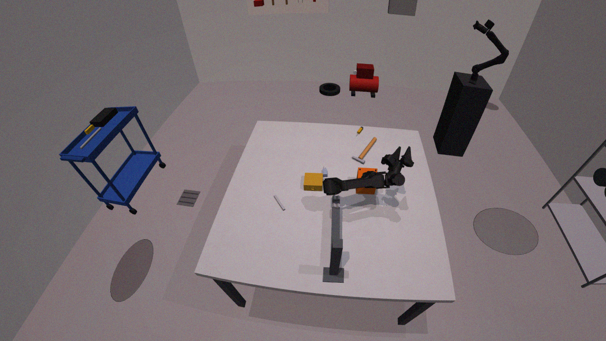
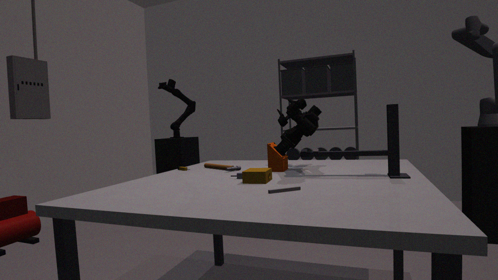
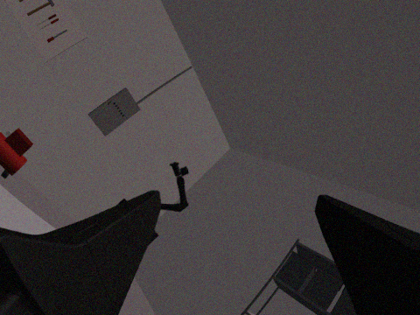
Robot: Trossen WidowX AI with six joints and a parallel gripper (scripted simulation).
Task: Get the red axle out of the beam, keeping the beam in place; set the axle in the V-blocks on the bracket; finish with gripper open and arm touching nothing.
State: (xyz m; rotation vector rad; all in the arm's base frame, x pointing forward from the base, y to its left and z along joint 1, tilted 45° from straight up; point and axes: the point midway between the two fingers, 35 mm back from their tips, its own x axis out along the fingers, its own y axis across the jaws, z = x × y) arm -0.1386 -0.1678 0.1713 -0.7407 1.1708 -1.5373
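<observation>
Now: the small grey block 43 cm ahead of my gripper tip, 10 cm to the right of it and 34 cm below it. Round my gripper tip: flat grey bar 65 cm ahead, 19 cm to the left, 34 cm below; yellow beam 48 cm ahead, 2 cm to the left, 33 cm below.
</observation>
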